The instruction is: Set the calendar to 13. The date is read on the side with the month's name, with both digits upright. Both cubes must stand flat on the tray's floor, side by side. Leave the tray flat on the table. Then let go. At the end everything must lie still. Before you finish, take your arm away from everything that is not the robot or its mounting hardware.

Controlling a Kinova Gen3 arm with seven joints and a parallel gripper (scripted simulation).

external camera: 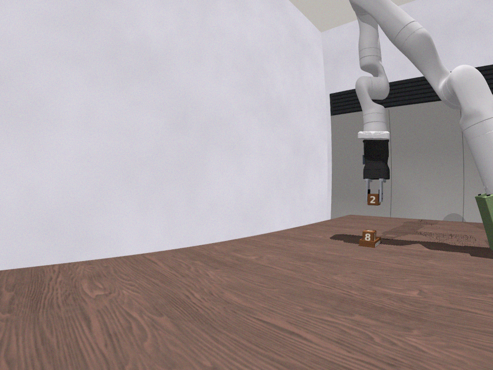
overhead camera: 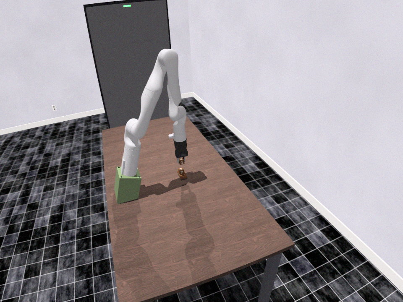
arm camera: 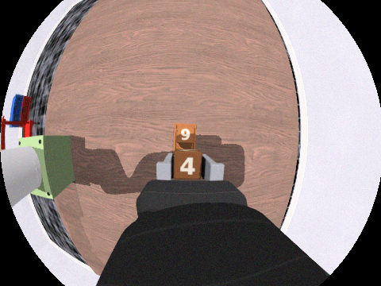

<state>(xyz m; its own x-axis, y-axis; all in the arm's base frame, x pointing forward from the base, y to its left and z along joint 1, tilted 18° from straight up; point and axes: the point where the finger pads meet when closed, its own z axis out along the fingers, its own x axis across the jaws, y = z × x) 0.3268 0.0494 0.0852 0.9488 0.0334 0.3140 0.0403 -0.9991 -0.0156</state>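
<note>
Now: hand 1 cm above the brown number cube. Round my hand: calendar tray (13 cm below, 2 cm to the left).
</note>
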